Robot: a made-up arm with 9 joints. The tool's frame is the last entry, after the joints. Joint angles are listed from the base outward. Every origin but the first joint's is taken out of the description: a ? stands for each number. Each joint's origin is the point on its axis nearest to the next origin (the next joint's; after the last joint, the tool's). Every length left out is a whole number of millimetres.
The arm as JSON. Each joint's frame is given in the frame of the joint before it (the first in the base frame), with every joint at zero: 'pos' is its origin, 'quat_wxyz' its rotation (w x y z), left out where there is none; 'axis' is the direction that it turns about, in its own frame. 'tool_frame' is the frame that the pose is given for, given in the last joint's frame.
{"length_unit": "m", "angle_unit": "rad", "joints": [
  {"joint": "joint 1", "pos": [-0.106, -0.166, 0.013], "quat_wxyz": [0.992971, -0.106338, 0.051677, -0.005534], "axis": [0.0, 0.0, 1.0]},
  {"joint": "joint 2", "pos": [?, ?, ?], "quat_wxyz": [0.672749, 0.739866, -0.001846, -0.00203], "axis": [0.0, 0.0, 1.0]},
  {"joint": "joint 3", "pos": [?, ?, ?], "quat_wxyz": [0.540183, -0.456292, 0.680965, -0.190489], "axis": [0.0, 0.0, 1.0]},
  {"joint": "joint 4", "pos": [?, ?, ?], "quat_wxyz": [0.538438, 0.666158, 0.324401, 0.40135], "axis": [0.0, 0.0, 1.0]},
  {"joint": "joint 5", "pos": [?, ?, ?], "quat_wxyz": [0.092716, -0.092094, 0.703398, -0.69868], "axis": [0.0, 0.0, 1.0]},
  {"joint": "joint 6", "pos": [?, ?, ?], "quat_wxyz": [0.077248, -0.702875, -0.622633, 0.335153], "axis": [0.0, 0.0, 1.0]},
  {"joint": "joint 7", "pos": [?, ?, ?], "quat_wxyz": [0.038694, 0.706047, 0.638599, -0.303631], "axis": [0.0, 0.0, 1.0]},
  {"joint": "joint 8", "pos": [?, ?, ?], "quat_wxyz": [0.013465, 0.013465, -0.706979, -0.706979], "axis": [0.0, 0.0, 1.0]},
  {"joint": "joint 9", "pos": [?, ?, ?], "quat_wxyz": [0.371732, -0.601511, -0.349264, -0.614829], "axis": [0.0, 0.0, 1.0]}
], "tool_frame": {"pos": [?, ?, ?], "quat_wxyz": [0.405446, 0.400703, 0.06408, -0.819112]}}
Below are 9 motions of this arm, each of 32 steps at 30 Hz.
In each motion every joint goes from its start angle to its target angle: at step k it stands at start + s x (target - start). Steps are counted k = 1, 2, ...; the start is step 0. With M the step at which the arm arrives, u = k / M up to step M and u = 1 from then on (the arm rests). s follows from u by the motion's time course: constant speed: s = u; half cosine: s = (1 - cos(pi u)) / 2; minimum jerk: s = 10 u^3 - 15 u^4 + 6 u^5.
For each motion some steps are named. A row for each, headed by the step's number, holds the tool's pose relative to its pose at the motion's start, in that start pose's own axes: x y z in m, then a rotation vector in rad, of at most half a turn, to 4 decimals.
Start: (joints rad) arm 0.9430 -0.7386 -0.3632 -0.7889 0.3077 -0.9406 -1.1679 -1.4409 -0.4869
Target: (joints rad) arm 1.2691 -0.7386 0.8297 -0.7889 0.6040 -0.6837 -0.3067 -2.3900 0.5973
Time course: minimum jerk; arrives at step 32
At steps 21, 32:
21: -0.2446 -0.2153 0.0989 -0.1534 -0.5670 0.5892
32: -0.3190 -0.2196 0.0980 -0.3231 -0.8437 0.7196

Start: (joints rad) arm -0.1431 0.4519 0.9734 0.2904 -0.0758 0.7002 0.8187 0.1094 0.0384
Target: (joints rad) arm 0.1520 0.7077 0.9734 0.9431 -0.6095 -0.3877 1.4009 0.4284 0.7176
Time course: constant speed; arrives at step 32
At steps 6, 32:
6: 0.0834 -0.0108 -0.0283 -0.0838 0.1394 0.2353
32: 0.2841 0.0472 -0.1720 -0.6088 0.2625 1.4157

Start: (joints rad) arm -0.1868 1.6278 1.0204 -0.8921 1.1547 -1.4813 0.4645 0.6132 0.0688
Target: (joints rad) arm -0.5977 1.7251 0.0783 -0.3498 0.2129 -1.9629 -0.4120 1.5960 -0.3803
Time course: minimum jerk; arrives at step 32
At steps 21, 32:
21: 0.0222 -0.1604 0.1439 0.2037 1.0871 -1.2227
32: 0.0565 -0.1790 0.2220 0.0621 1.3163 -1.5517

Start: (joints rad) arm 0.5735 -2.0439 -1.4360 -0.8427 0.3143 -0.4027 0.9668 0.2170 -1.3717
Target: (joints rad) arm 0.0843 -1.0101 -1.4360 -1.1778 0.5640 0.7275 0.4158 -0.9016 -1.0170
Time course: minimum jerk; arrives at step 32
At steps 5, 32:
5: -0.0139 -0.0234 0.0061 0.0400 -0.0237 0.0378
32: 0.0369 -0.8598 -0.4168 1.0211 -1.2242 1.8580

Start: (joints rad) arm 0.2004 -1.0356 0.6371 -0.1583 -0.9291 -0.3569 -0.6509 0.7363 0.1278
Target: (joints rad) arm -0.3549 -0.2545 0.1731 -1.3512 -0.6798 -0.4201 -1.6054 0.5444 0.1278
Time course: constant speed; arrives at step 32
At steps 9, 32:
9: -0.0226 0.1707 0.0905 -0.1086 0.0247 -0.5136
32: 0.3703 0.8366 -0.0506 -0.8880 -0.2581 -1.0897

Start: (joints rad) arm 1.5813 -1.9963 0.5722 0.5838 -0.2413 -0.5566 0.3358 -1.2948 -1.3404
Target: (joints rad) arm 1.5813 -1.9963 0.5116 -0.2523 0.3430 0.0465 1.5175 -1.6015 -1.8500
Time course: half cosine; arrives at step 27
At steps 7, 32:
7: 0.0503 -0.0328 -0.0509 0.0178 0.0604 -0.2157
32: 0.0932 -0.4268 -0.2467 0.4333 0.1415 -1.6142

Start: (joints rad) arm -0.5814 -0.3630 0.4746 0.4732 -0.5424 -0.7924 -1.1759 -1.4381 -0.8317
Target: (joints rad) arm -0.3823 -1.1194 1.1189 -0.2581 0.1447 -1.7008 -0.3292 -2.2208 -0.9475
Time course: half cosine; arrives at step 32
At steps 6, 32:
6: 0.0350 0.0408 -0.0869 0.0534 0.1739 0.0572
32: -0.2134 0.0437 -0.5154 0.2596 1.1355 -0.4374

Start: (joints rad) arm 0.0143 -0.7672 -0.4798 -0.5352 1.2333 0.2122 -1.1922 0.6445 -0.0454
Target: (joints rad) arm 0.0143 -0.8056 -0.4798 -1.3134 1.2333 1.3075 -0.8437 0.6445 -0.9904
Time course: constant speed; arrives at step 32
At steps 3, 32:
3: -0.0098 -0.0369 -0.0098 0.0911 -0.0171 -0.0987
32: -0.3431 -0.2008 -0.1037 0.8285 -0.5021 -1.0625

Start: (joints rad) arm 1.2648 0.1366 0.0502 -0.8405 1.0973 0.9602 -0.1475 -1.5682 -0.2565
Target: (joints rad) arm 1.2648 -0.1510 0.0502 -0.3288 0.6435 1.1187 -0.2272 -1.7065 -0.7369
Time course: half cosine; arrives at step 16
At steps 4, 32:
4: -0.0005 0.0964 0.0284 -0.0339 -0.0757 0.0856
32: -0.2385 0.5659 0.0487 -0.0551 -0.4615 0.6823

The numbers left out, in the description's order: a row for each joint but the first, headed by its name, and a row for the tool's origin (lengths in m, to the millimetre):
joint 2: 0.134 -0.019 0.0
joint 3: -0.278 -0.26 0.0
joint 4: 0.006 -0.044 0.0
joint 5: 0.0 0.04 0.0
joint 6: 0.006 -0.04 0.0
joint 7: -0.277 -0.162 0.0
joint 8: 0.119 -0.358 0.0
joint 9: 0.074 0.105 0.0
tool: -0.014 -0.017 0.0

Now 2 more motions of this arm.
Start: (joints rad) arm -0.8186 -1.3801 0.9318 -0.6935 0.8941 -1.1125 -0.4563 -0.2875 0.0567
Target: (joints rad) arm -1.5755 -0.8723 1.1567 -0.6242 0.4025 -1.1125 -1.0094 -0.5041 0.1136
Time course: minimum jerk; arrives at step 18
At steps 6, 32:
6: -0.0692 -0.2003 -0.0846 0.2629 -0.1913 -0.0137
32: -0.0489 -0.5668 -0.7949 1.2673 -0.5346 -0.3010

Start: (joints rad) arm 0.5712 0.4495 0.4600 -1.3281 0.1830 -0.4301 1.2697 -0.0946 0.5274
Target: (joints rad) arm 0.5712 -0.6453 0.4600 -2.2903 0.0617 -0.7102 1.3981 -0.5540 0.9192
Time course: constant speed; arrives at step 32
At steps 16, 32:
16: 0.0597 0.1452 -0.2883 -0.0290 -0.5103 -0.0994
32: 0.2573 0.1861 -0.6012 -0.3566 -1.1300 -0.2022

